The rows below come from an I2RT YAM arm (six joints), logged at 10 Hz.
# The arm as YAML. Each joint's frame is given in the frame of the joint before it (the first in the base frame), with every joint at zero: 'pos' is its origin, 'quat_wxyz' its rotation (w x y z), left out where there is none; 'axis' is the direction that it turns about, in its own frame. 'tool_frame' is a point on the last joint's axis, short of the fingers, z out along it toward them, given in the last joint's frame.
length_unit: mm
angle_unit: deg
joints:
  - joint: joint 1
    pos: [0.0, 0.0, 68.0]
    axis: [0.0, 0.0, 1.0]
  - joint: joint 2
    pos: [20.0, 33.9, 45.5]
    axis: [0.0, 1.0, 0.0]
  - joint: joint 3
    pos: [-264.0, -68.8, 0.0]
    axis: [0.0, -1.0, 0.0]
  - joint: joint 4
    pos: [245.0, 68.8, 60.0]
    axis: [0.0, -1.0, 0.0]
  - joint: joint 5
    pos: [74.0, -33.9, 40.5]
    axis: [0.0, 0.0, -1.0]
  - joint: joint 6
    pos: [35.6, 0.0, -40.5]
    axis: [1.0, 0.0, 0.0]
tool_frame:
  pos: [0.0, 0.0, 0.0]
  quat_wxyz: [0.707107, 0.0, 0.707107, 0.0]
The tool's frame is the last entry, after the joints.
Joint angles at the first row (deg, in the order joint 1, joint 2, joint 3, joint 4, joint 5, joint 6):
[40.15, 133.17, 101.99, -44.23, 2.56, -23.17]
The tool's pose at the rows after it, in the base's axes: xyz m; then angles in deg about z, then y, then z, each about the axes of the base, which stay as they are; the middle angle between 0 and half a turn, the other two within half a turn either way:
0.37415, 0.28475, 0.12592, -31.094, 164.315, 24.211
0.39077, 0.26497, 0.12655, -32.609, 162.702, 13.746
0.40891, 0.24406, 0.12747, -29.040, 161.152, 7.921
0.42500, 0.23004, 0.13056, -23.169, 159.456, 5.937
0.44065, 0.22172, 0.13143, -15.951, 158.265, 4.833
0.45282, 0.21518, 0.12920, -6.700, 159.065, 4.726
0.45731, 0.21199, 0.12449, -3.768, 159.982, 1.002
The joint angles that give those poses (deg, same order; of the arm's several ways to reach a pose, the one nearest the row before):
[37.54, 133.10, 102.11, -43.73, 3.57, -18.24]
[34.60, 133.15, 102.21, -42.83, 6.08, -12.62]
[31.38, 133.60, 103.03, -42.05, 7.39, -6.71]
[29.01, 134.42, 104.97, -41.53, 7.90, -1.43]
[27.30, 136.33, 108.37, -41.82, 8.13, 5.06]
[25.94, 138.76, 112.32, -43.93, 7.43, 13.23]
[25.44, 140.33, 114.24, -45.56, 8.14, 19.36]

